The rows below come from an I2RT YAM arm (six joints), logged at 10 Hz.
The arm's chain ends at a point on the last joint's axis. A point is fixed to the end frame.
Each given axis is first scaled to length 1.
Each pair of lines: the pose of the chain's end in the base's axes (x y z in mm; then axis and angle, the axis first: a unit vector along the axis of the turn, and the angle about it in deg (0 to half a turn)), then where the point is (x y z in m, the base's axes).
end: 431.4 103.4 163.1 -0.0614 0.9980 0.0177 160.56
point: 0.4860 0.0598 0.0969
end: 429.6 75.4 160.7 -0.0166 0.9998 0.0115 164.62
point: 0.4752 0.0273 0.0910
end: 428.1 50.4 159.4 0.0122 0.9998 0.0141 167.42
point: 0.4675 0.0007 0.0870
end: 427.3 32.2 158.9 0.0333 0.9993 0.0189 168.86
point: 0.4628 -0.0179 0.0848
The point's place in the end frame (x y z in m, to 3 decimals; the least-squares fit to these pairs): -0.024 -0.051 0.078
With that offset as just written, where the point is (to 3 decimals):
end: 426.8 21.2 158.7 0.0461 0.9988 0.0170 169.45
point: 0.460 -0.030 0.084
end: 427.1 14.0 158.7 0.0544 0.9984 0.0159 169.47
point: 0.460 -0.038 0.084
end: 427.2 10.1 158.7 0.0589 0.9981 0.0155 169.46
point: 0.459 -0.042 0.084
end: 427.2 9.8 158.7 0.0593 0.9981 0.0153 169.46
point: 0.459 -0.042 0.084
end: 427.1 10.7 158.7 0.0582 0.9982 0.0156 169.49
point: 0.459 -0.041 0.084
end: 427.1 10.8 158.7 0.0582 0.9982 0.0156 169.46
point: 0.459 -0.041 0.084
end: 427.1 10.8 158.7 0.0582 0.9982 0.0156 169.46
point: 0.459 -0.041 0.084
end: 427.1 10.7 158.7 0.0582 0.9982 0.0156 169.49
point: 0.459 -0.041 0.084
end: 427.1 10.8 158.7 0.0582 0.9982 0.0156 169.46
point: 0.459 -0.041 0.084
